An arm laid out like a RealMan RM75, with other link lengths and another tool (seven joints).
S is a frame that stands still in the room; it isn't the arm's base.
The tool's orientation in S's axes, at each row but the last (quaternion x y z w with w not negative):
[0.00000, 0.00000, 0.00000, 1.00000]
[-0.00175, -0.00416, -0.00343, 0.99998]
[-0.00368, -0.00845, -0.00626, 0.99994]
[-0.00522, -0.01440, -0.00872, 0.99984]
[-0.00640, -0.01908, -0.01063, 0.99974]
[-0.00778, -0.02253, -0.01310, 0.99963]
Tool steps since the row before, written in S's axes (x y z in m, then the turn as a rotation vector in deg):
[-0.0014, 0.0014, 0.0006, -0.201, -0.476, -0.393]
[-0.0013, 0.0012, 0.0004, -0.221, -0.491, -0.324]
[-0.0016, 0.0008, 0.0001, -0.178, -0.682, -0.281]
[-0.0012, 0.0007, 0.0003, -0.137, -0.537, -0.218]
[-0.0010, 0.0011, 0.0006, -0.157, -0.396, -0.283]
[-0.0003, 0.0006, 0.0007, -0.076, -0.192, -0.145]
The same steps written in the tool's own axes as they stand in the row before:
[-0.0014, 0.0014, 0.0006, -0.201, -0.476, -0.393]
[-0.0013, 0.0012, 0.0004, -0.220, -0.491, -0.324]
[-0.0016, 0.0008, 0.0001, -0.174, -0.682, -0.283]
[-0.0012, 0.0007, 0.0003, -0.134, -0.537, -0.220]
[-0.0010, 0.0011, 0.0007, -0.159, -0.396, -0.282]
[-0.0003, 0.0006, 0.0007, -0.077, -0.192, -0.145]

